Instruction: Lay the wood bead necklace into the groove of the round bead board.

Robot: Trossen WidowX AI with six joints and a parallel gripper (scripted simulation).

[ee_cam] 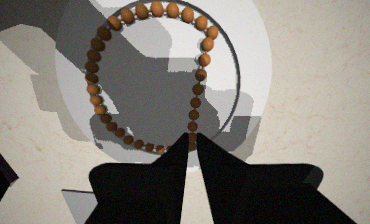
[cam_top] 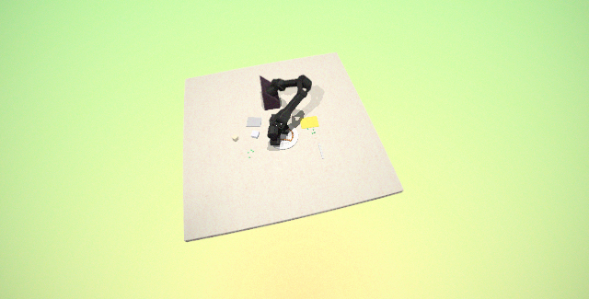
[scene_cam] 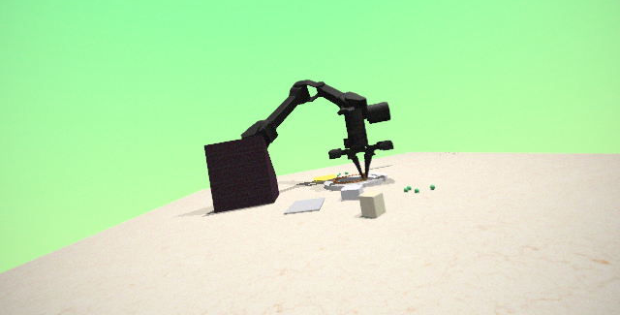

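Right now the round white bead board is 5 cm to the left of my gripper tip, 2 cm behind it and 1 cm below it. Also, from my gripper tip: cream cube 27 cm to the right, 6 cm behind; yellow card 24 cm to the left, 11 cm behind, 1 cm below; grey flat plate 18 cm behind, 13 cm to the right, 1 cm below.
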